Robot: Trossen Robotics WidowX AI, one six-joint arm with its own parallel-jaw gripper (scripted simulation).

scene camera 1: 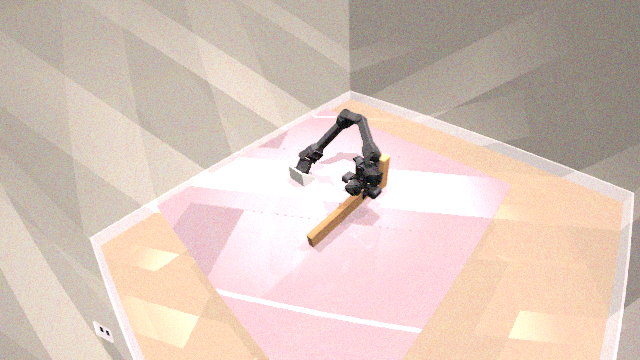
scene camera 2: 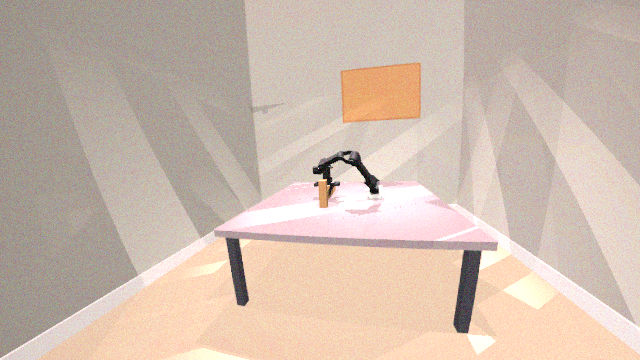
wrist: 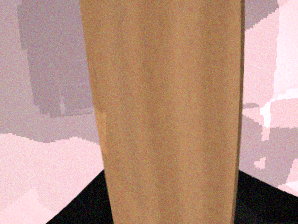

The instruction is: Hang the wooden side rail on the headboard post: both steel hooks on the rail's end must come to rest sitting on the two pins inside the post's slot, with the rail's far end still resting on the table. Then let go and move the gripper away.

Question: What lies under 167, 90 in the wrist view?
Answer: A wooden side rail.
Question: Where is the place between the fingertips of my gripper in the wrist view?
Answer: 157, 161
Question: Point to a wooden side rail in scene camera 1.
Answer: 348, 206
